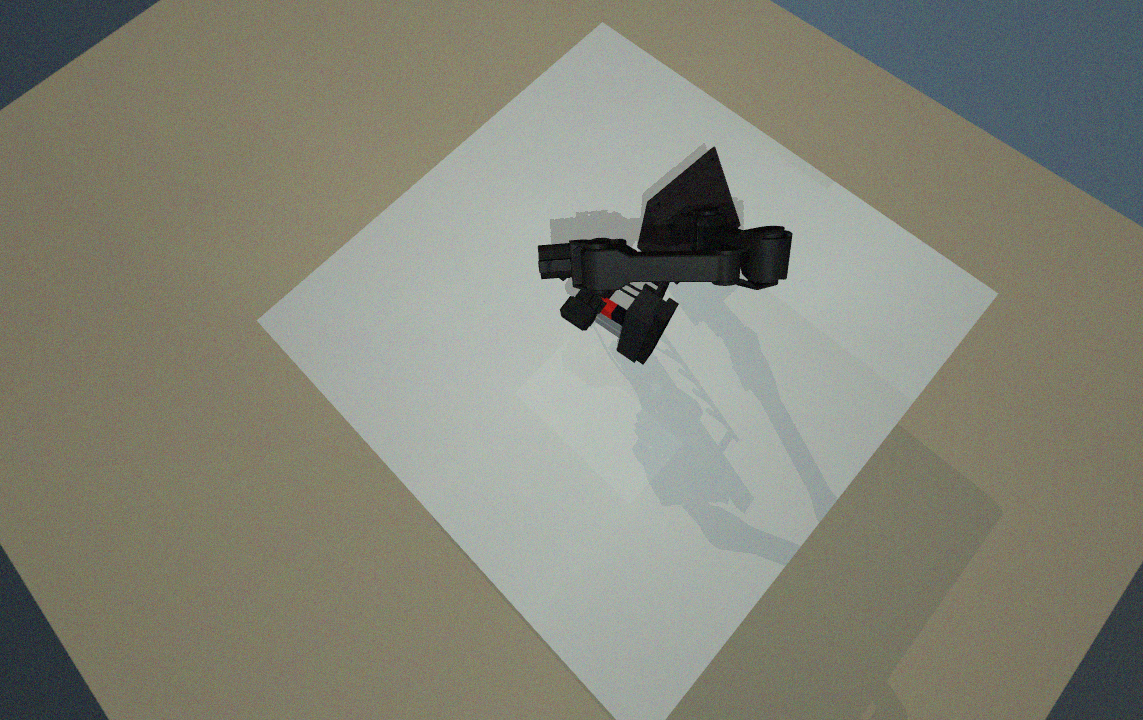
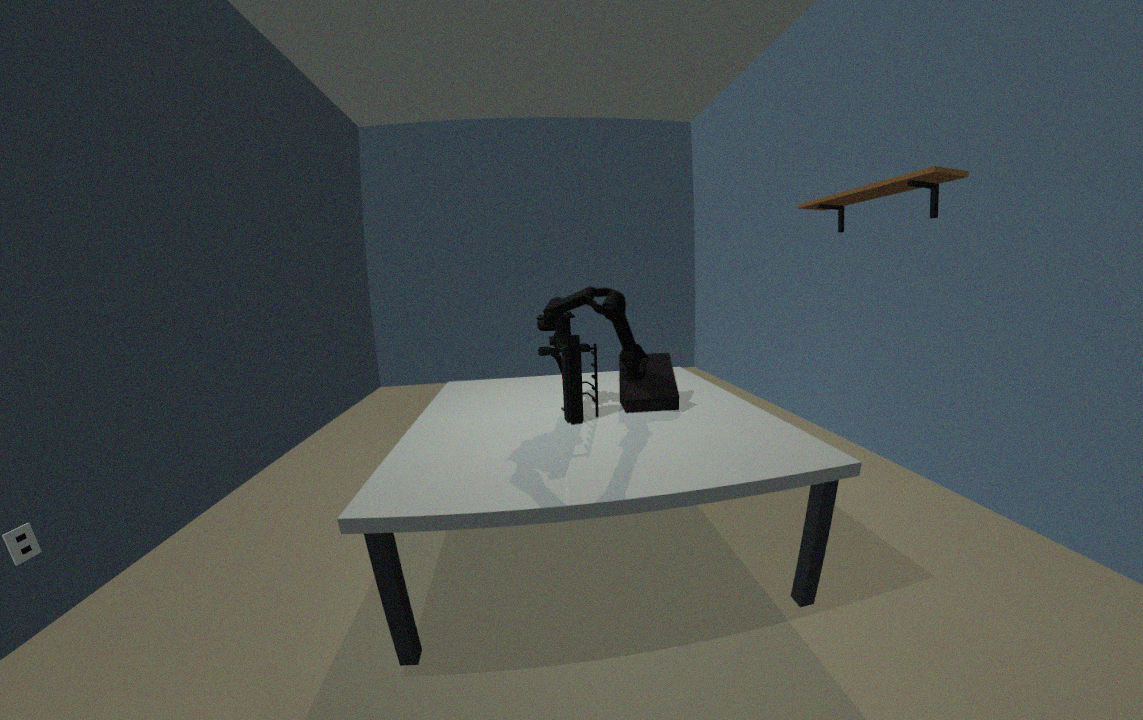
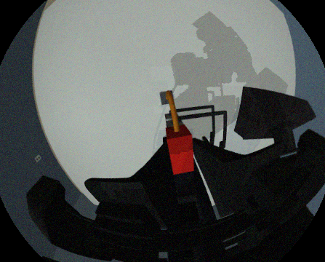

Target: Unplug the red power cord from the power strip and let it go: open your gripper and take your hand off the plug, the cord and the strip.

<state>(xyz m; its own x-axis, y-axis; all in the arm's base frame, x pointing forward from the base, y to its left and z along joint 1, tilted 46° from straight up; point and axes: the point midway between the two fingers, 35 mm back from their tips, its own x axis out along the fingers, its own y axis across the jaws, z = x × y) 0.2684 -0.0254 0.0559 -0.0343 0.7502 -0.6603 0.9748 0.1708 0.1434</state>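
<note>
The red plug lies 30 mm to the left of my gripper tip and 10 mm behind it. Also, from my gripper tip: dark upright column: 130 mm to the left, 30 mm behind.
</note>
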